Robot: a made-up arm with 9 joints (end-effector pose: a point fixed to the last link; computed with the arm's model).
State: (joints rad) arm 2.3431 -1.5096 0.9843 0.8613 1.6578 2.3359 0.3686 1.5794 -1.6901
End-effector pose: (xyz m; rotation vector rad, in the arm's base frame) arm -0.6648 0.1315 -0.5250 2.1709 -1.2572 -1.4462
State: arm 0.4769 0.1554 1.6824 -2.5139 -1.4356 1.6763 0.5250 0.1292 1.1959
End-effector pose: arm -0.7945 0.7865 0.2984 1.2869 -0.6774 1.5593
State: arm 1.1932 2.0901 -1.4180 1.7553 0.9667 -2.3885 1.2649 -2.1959 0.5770
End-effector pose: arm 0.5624 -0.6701 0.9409 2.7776 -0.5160 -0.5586
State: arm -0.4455 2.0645 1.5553 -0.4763 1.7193 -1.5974 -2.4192 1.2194 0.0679
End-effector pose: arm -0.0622 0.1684 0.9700 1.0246 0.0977 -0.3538
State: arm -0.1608 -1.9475 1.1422 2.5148 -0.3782 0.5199 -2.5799 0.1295 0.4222
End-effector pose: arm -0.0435 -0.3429 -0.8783 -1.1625 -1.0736 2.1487
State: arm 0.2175 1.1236 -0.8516 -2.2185 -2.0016 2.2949 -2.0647 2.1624 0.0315
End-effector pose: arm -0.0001 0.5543 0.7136 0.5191 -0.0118 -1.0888
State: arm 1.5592 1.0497 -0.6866 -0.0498 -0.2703 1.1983 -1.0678 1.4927 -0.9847
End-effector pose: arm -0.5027 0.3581 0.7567 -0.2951 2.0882 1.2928
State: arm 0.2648 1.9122 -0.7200 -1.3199 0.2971 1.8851 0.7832 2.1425 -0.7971
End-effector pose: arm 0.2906 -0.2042 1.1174 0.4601 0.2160 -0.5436
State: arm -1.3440 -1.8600 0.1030 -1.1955 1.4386 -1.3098 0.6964 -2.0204 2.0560
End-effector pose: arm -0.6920 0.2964 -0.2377 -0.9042 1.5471 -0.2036
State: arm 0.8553 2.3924 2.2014 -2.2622 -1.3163 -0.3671 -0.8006 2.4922 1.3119
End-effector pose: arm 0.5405 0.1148 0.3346 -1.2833 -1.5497 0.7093
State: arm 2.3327 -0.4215 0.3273 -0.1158 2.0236 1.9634 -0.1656 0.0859 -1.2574
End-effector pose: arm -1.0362 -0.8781 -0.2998 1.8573 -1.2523 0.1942
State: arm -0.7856 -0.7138 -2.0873 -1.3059 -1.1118 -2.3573 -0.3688 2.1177 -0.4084
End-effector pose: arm -0.1749 0.3169 -0.9163 -1.1189 -1.7396 0.9084
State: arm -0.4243 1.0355 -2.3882 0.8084 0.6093 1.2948 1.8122 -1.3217 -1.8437
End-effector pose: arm -0.1555 0.4365 -0.0068 -2.7479 0.4576 -0.1930
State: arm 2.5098 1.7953 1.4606 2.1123 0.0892 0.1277 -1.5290 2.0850 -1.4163
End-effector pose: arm 0.0276 0.2691 1.3040 0.6218 0.4575 0.0788
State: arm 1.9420 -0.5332 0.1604 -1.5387 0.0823 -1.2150 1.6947 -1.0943 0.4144
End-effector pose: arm 0.0262 -0.2379 -0.3999 -2.2207 -0.4990 0.3483
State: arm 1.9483 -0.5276 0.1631 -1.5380 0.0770 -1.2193 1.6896 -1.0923 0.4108
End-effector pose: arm 0.0263 -0.2364 -0.3981 -2.2197 -0.5097 0.3550
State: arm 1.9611 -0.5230 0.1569 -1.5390 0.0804 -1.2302 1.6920 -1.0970 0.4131
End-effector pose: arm 0.0297 -0.2333 -0.3937 -2.2100 -0.5316 0.3566
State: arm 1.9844 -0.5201 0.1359 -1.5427 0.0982 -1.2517 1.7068 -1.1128 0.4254
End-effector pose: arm 0.0380 -0.2274 -0.3850 -2.1851 -0.5717 0.3504
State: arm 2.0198 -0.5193 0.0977 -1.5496 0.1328 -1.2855 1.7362 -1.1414 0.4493
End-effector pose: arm 0.0516 -0.2179 -0.3711 -2.1407 -0.6328 0.3352
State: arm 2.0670 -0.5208 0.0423 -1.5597 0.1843 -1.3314 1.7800 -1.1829 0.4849
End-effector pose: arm 0.0695 -0.2042 -0.3515 -2.0733 -0.7149 0.3116
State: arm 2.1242 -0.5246 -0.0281 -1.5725 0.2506 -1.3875 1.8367 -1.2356 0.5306
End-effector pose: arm 0.0898 -0.1863 -0.3264 -1.9813 -0.8144 0.2808
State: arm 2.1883 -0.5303 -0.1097 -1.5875 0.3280 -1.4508 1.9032 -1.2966 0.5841
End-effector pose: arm 0.1103 -0.1654 -0.2961 -1.8660 -0.9252 0.2449
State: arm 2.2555 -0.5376 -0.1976 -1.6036 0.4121 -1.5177 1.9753 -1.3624 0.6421
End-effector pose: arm 0.1289 -0.1432 -0.2620 -1.7324 -1.0394 0.2058
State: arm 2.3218 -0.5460 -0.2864 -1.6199 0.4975 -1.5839 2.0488 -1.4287 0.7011
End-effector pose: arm 0.1445 -0.1223 -0.2261 -1.5889 -1.1480 0.1653
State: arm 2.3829 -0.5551 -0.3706 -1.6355 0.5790 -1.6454 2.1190 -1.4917 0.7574
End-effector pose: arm 0.1568 -0.1046 -0.1908 -1.4465 -1.2437 0.1243
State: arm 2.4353 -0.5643 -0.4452 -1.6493 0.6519 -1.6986 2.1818 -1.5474 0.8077
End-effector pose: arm 0.1661 -0.0914 -0.1590 -1.3172 -1.3215 0.0850
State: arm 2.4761 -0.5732 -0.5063 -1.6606 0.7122 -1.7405 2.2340 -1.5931 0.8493
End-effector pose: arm 0.1731 -0.0826 -0.1331 -1.2105 -1.3791 0.0495
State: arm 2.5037 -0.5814 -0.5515 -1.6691 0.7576 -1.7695 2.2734 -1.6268 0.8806
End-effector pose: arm 0.1784 -0.0777 -0.1148 -1.1333 -1.4171 0.0197
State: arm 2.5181 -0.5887 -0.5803 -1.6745 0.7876 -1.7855 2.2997 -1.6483 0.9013
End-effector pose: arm 0.1821 -0.0756 -0.1042 -1.0872 -1.4378 -0.0027
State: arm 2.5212 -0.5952 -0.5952 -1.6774 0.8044 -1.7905 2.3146 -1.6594 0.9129
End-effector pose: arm 0.1848 -0.0755 -0.1004 -1.0678 -1.4451 -0.0184
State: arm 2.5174 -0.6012 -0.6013 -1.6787 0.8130 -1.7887 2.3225 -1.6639 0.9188
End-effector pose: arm 0.1868 -0.0763 -0.1006 -1.0653 -1.4443 -0.0298
